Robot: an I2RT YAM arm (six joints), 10 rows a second.
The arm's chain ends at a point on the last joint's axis. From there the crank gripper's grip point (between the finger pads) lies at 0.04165 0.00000 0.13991 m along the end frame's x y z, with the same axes.
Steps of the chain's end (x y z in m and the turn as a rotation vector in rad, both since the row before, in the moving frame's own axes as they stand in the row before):
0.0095 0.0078 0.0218 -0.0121 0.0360 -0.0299
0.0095 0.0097 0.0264 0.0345 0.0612 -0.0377
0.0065 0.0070 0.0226 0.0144 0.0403 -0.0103
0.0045 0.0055 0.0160 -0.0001 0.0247 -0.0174
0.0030 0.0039 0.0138 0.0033 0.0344 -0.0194
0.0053 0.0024 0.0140 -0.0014 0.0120 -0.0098
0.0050 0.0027 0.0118 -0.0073 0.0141 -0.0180
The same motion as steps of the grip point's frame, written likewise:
0.0145 0.0082 0.0202 -0.0121 0.0360 -0.0299
0.0179 0.0032 0.0235 0.0345 0.0612 -0.0377
0.0121 0.0045 0.0208 0.0144 0.0403 -0.0103
0.0079 0.0048 0.0149 -0.0001 0.0247 -0.0174
0.0078 0.0026 0.0123 0.0033 0.0344 -0.0194
0.0070 0.0022 0.0135 -0.0014 0.0120 -0.0098
0.0070 0.0030 0.0112 -0.0073 0.0141 -0.0180

